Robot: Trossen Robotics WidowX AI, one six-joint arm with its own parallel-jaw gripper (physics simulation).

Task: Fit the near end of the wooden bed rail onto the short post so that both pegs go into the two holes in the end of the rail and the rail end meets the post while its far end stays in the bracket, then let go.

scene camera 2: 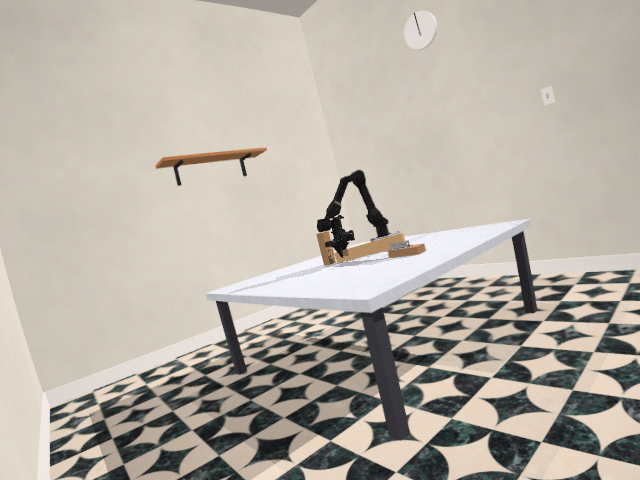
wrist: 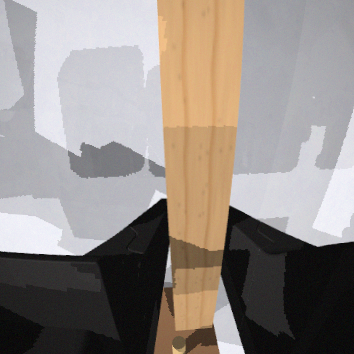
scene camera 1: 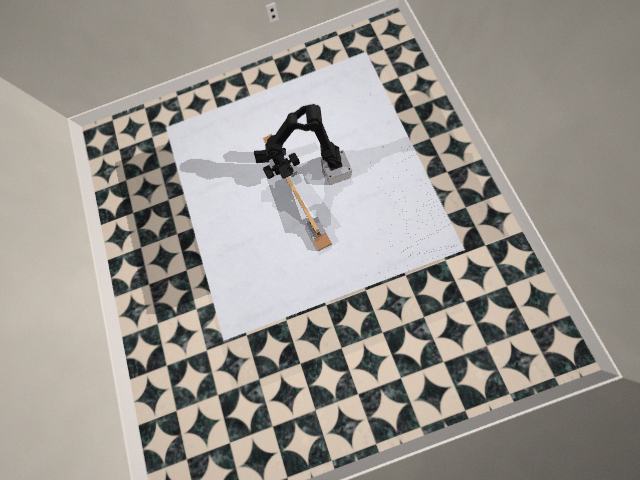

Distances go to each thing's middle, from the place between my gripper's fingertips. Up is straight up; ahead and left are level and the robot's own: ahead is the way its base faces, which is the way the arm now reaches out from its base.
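Scene:
Wooden bed rail (scene camera 2: 381, 245): my gripper 2 cm below it, 3 cm past it, 17 cm to the right of it.

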